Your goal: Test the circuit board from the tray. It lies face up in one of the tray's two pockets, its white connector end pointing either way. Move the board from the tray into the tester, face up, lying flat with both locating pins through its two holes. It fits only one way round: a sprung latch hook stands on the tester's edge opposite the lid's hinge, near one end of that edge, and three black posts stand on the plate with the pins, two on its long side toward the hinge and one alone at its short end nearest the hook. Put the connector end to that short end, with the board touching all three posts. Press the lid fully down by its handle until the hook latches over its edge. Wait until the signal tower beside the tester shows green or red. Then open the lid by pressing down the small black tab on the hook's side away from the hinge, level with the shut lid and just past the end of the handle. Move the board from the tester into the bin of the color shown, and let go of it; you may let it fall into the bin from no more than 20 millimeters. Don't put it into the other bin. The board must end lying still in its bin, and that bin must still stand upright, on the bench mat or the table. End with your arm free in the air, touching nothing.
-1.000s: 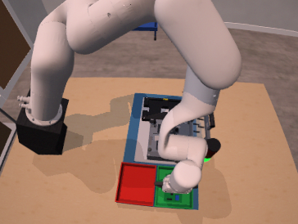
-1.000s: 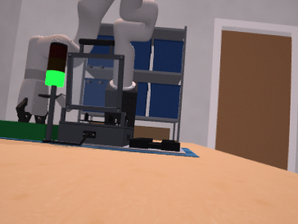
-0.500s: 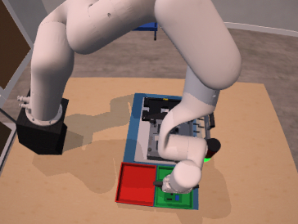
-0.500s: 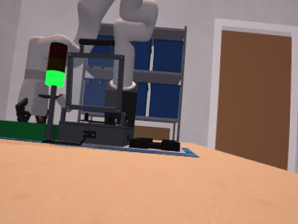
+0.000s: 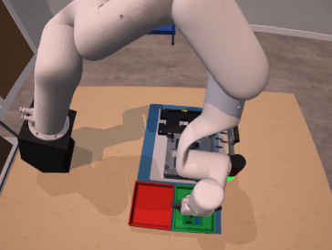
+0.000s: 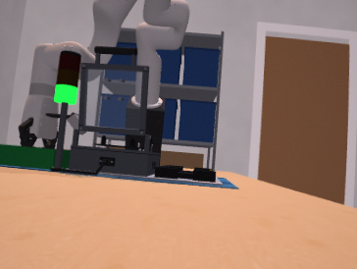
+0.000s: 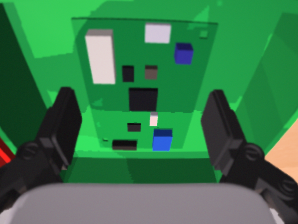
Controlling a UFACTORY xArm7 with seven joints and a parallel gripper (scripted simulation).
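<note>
My hand is right at the green bin. Round my hand: red bin 150 mm behind, 40 mm to the left; then tester's plate 210 mm to the left, 50 mm above, 10 mm ahead; then green circuit board 10 mm below.
</note>
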